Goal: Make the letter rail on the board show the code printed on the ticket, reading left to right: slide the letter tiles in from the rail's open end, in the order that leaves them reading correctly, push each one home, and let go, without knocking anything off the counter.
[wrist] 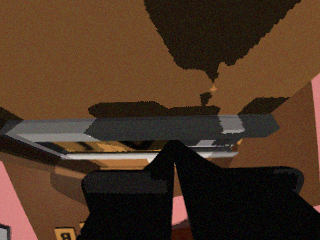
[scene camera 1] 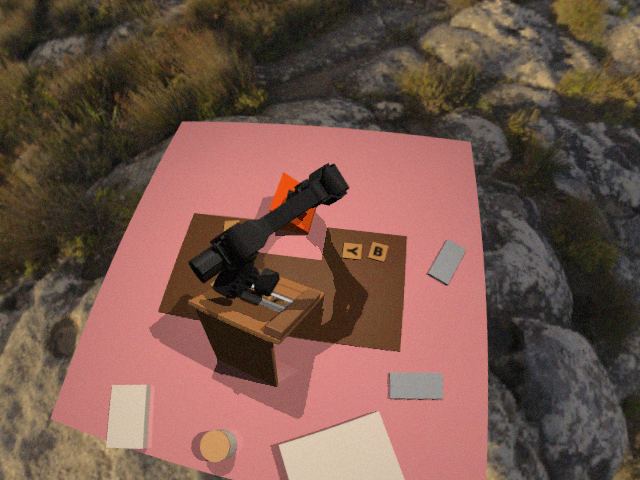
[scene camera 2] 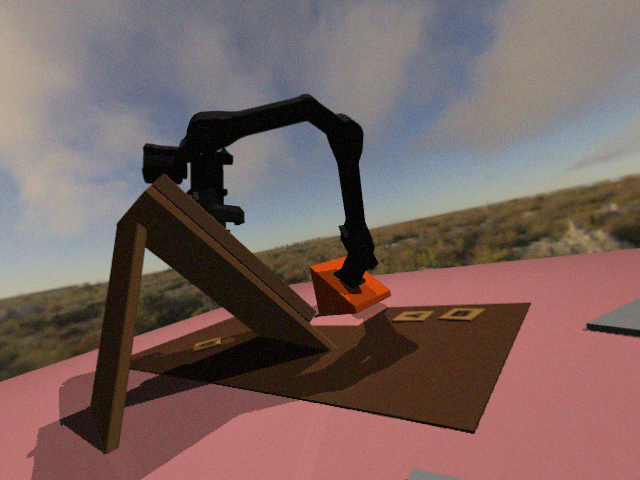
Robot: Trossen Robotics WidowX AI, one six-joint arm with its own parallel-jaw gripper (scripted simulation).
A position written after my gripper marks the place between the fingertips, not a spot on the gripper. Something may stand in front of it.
Note:
I see my gripper [scene camera 1: 246,289], a pale block [scene camera 1: 129,406], a sloped wooden board [scene camera 2: 164,219] and a brown mat [scene camera 2: 438,372].
My gripper is seen too in the wrist view [wrist: 173,144]. The sloped wooden board shows as well in the wrist view [wrist: 209,81] and in scene camera 1 [scene camera 1: 241,331]. The brown mat shows as well in scene camera 1 [scene camera 1: 363,304]. The wrist view misses the pale block: it is out of frame. Scene camera 2 does not show the pale block: it is out of frame.

